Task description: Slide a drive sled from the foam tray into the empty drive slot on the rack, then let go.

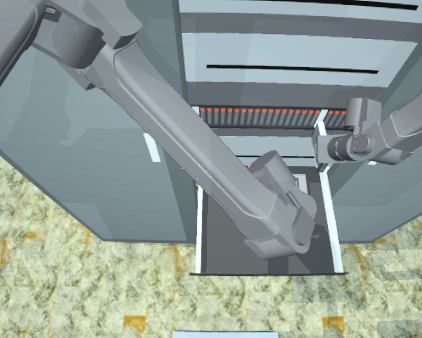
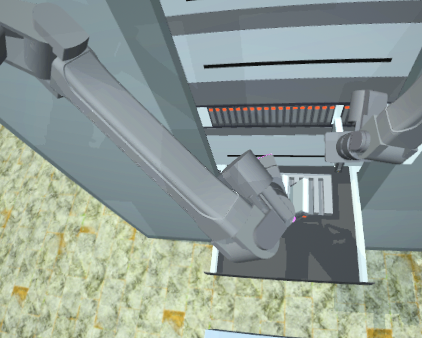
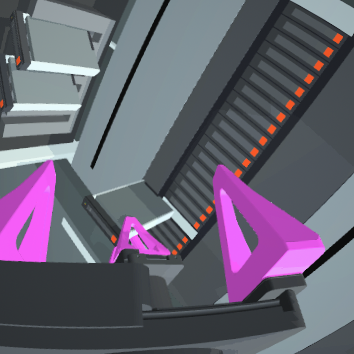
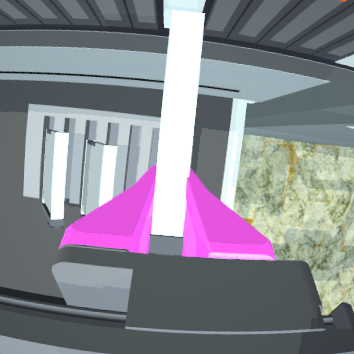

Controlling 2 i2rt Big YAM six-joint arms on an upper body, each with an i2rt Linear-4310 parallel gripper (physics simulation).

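Places are measured from the left arm's base along level axes (x ahead, y left, z up), in metres.
Pixels of known places: left gripper, between the fingertips: (image 3: 136, 169); right gripper, between the fingertips: (image 1: 323, 149) (image 3: 127, 220) (image 4: 170, 175).
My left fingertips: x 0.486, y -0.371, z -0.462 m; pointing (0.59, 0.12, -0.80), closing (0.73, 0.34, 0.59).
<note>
For each thing: its top centre in the pictures, then the offset to it from my left fingertips. "spot": a spot on its surface instead.
- drive sled, centre of its top: (image 4: 177, 139) (image 3: 147, 229) (image 2: 341, 136) (image 1: 325, 138) 0.181 m right, 0.155 m ahead, 0.039 m down
- light empty slot, a spot on its surface: (image 4: 183, 10) (image 3: 172, 213) spot: 0.178 m right, 0.215 m ahead, 0.044 m down
- foam tray, centre of its top: (image 4: 98, 159) (image 3: 55, 77) (image 2: 296, 191) 0.090 m right, 0.113 m ahead, 0.284 m down
- open drawer with white side rails, a spot on its surface: (image 2: 360, 235) (image 1: 333, 230) spot: 0.276 m right, 0.013 m back, 0.306 m down
My right gripper (image 4: 170, 175) (image 3: 127, 220) (image 1: 325, 149) (image 2: 332, 146) is shut on a drive sled (image 4: 179, 120) (image 3: 132, 200). The sled is held on edge, dark front toward the gripper. Its far end is at the light empty slot (image 4: 184, 10) (image 3: 181, 218) in the row of drives; whether it is inside the slot cannot be told. My left gripper (image 3: 136, 169) (image 2: 280, 187) is open and empty, over the drawer. The foam tray (image 4: 35, 150) (image 3: 35, 129) (image 2: 328, 197) holds two more sleds, one (image 4: 59, 175) beside the other (image 4: 107, 170).
The row of drives (image 1: 255, 118) (image 2: 270, 117) (image 3: 250, 110) has orange marks along its top. Below it an open drawer with white side rails (image 1: 332, 225) (image 2: 360, 235) juts out. Large grey panels (image 1: 100, 190) (image 2: 150, 210) flank the rack. The left arm (image 1: 185, 155) (image 2: 145, 150) crosses in front.
</note>
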